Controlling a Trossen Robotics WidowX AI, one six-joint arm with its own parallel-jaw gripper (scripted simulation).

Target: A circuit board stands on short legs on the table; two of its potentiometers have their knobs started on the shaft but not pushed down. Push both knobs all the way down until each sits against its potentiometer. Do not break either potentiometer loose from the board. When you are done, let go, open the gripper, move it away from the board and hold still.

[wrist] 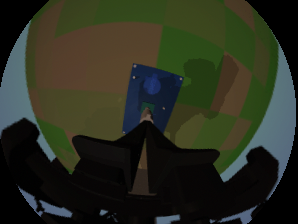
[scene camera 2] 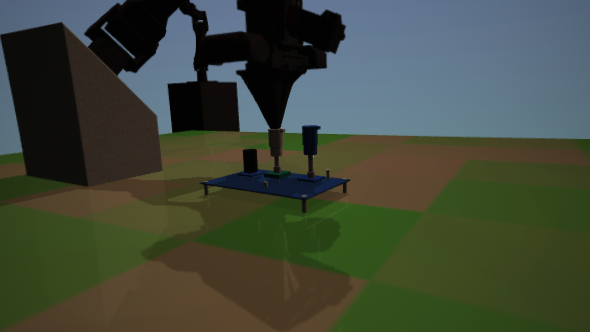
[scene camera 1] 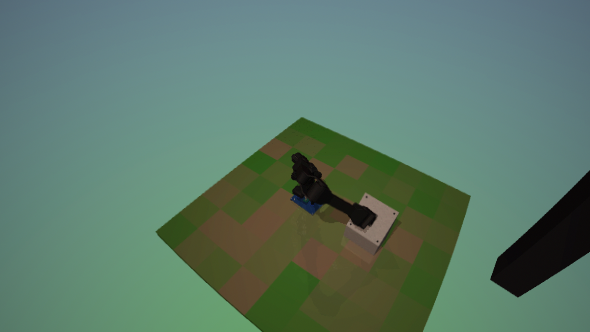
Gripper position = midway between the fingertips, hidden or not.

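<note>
What you'd see here is the gripper (scene camera 2: 275, 128), and from the wrist it's that same gripper (wrist: 146, 123) again.
</note>
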